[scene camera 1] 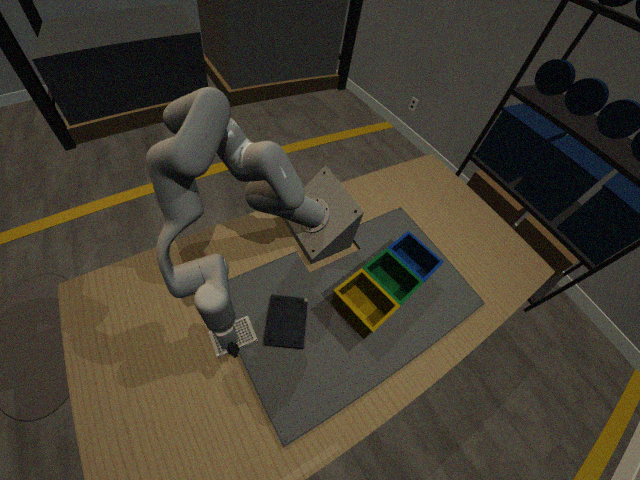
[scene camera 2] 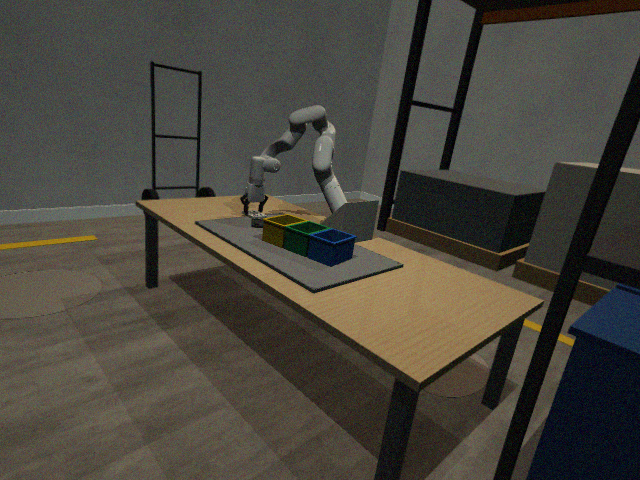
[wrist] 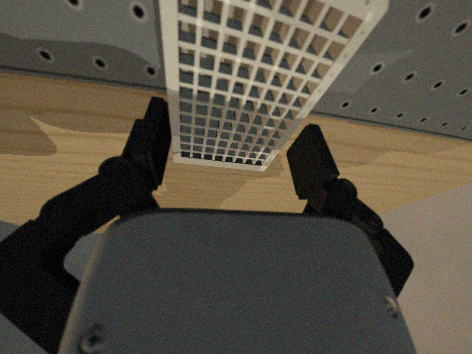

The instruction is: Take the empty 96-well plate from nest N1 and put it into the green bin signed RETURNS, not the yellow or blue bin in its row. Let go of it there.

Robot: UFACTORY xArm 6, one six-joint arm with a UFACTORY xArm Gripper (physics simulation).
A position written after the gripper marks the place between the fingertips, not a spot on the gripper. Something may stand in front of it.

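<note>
The gripper (wrist: 237,129) is in sight, and so is a white 96-well plate (scene camera 1: 246,336).
</note>
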